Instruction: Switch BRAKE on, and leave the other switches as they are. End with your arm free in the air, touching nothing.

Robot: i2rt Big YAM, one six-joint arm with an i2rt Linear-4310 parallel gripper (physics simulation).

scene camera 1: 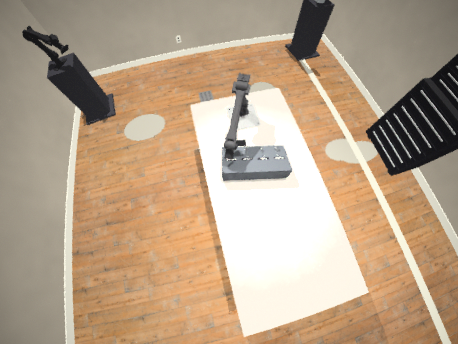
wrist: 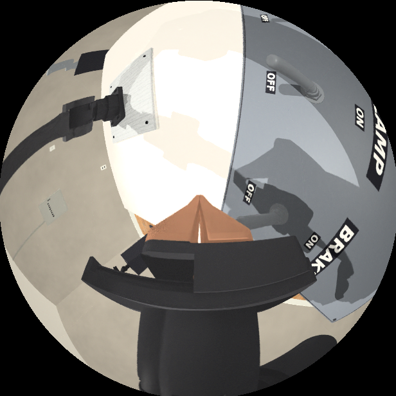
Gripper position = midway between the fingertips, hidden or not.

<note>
In view: the gripper (wrist: pixel 199 200) and a grey switch panel (scene camera 1: pixel 254 164).
The grey switch panel shows as well in the wrist view (wrist: pixel 309 157).
</note>
